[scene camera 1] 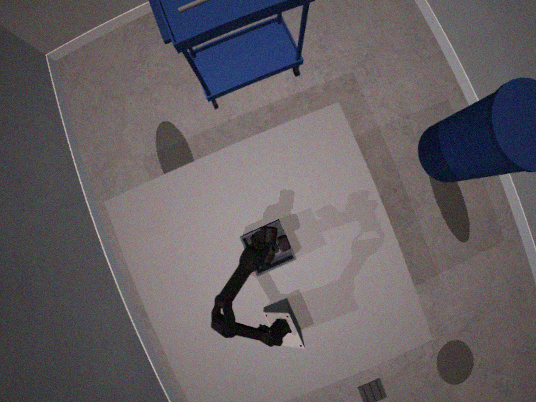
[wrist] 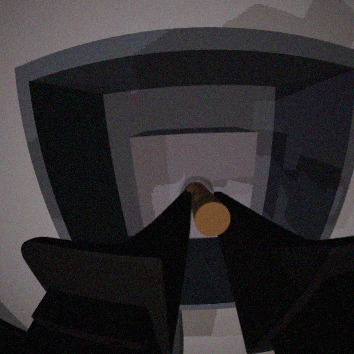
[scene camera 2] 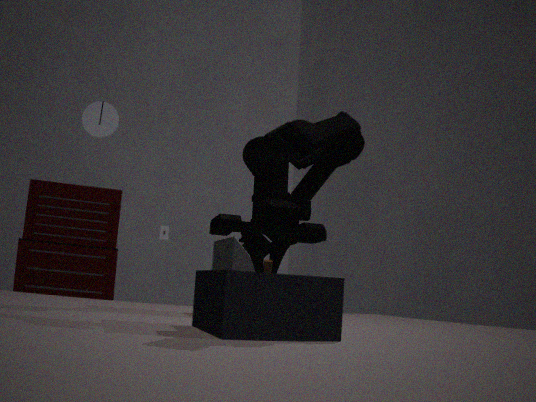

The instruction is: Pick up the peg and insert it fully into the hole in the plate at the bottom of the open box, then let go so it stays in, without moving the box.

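Seen in the pictures: gripper, fingertip midpoint: (wrist: 201, 198); arm's base at its link origin: (scene camera 1: 284, 325) (scene camera 2: 243, 259).
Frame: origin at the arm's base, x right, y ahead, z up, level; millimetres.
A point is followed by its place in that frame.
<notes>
The orange-brown round peg (scene camera 2: 268, 266) @(x 70, y 356, z -27 mm) (wrist: 212, 219) @(x 69, y 351, z -18 mm) is held between the black fingers of my gripper (scene camera 2: 267, 272) @(x 68, y 342, z -52 mm) (wrist: 201, 198) @(x 68, y 342, z -52 mm), which is shut on it. In the wrist view its near end faces the camera and its shaft runs down towards the hole. The dark open box (scene camera 1: 275, 266) @(x 64, y 246, z -41 mm) (scene camera 2: 285, 307) @(x 66, y 427, z -89 mm) (wrist: 65, 165) @(x -20, y 364, z -58 mm) stands under the gripper; in scene camera 2 the fingertips and lower peg are hidden behind its wall. The pale plate (wrist: 215, 155) @(x 81, y 361, z -80 mm) lies at the box's bottom. Part of the hole's grey rim (wrist: 201, 179) @(x 71, y 344, z -78 mm) shows behind the peg's far end; whether that end is inside the hole I cannot tell.
The box walls surround the fingers closely. A grey wedge-shaped block (scene camera 1: 278, 306) @(x 1, y 62, z -72 mm) (scene camera 2: 225, 254) @(x 46, y 4, z 8 mm) stands near the arm's base. A blue cart (scene camera 1: 245, 62), a blue barrel (scene camera 1: 465, 140) and a red drawer cabinet (scene camera 2: 70, 215) stand farther away.
</notes>
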